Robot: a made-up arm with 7 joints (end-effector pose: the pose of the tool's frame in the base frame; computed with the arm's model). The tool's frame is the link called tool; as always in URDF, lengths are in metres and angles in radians. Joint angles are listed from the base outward.
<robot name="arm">
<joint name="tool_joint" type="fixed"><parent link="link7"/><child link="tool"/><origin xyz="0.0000 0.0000 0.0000" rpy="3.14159 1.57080 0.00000"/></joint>
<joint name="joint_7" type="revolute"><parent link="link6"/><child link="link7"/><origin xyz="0.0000 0.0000 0.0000" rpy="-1.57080 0.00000 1.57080"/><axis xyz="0 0 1"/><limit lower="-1.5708" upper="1.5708" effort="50" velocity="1.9"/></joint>
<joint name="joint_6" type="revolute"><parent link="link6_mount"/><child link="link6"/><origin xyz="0.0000 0.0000 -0.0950" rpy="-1.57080 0.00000 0.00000"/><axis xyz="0 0 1"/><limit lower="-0.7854" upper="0.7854" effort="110" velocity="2.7"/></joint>
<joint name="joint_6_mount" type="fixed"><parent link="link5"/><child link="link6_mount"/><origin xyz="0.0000 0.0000 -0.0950" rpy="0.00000 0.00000 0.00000"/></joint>
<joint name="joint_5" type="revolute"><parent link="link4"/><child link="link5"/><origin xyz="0.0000 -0.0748 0.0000" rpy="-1.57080 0.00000 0.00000"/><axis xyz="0 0 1"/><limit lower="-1.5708" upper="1.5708" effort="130" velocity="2"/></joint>
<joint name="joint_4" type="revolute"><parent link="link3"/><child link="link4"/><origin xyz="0.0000 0.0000 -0.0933" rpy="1.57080 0.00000 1.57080"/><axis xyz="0 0 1"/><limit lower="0.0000" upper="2.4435" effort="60" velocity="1.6"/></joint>
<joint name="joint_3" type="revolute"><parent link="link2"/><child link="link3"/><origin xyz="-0.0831 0.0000 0.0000" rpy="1.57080 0.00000 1.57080"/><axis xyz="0 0 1"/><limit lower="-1.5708" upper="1.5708" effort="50" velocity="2"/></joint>
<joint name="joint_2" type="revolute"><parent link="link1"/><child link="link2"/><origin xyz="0.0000 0.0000 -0.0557" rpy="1.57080 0.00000 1.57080"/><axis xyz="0 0 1"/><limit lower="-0.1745" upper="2.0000" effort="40" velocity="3"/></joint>
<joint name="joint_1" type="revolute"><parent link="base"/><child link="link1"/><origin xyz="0.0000 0.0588 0.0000" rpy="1.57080 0.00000 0.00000"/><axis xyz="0 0 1"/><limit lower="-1.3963" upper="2.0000" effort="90" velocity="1.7"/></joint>
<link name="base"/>
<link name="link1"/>
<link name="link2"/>
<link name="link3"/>
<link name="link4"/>
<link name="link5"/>
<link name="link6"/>
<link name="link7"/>
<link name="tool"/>
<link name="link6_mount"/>
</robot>
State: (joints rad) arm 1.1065 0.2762 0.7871 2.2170 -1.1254 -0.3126 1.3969
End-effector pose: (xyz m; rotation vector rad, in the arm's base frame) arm 0.0449 0.2632 0.1444 1.5947 -1.4041 -0.6313
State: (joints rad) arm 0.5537 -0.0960 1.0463 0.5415 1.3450 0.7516 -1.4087
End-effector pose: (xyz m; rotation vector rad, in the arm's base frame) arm 0.2752 0.1934 -0.3152 -0.4836 0.6846 1.4514
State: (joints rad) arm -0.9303 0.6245 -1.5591 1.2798 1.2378 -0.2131 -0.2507
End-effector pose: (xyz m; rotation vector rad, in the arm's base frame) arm -0.2813 0.0563 -0.2134 -0.4803 0.5663 0.0156
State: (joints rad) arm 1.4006 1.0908 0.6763 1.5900 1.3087 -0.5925 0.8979
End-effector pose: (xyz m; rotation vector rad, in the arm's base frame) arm -0.0319 0.3430 0.2150 -0.4214 2.0263 0.5939
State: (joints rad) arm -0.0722 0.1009 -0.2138 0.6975 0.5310 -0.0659 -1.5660
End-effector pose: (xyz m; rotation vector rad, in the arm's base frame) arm 0.1383 0.1168 -0.3921 1.3550 -0.2924 0.7205
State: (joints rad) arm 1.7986 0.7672 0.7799 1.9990 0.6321 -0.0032 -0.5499
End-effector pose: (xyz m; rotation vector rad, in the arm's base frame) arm -0.1066 0.2826 0.1511 0.0354 1.8503 -0.9545
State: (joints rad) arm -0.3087 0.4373 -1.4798 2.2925 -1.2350 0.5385 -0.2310
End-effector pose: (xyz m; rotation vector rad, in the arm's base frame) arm -0.0087 -0.0642 -0.0866 0.0694 -1.8605 -1.2826
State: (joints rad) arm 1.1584 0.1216 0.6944 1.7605 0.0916 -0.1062 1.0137
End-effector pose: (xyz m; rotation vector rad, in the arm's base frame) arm 0.1766 0.2950 0.1409 0.3081 -2.9104 -0.5738
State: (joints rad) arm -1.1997 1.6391 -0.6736 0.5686 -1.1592 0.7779 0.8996
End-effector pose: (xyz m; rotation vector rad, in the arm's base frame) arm -0.0169 0.5192 -0.1261 1.0242 2.4516 -1.5619
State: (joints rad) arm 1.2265 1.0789 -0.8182 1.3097 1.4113 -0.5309 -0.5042
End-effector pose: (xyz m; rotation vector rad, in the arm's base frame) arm 0.3228 0.2420 0.0700 -0.0295 -2.3508 0.6870
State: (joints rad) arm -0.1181 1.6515 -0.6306 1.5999 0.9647 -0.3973 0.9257
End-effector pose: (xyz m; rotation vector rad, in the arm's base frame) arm 0.1956 0.2952 -0.1662 -0.6095 -0.7456 -1.1601
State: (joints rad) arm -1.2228 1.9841 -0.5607 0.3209 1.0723 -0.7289 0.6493
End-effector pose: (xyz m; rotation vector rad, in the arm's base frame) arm 0.1474 0.5240 -0.0218 0.4622 0.1792 -1.2739
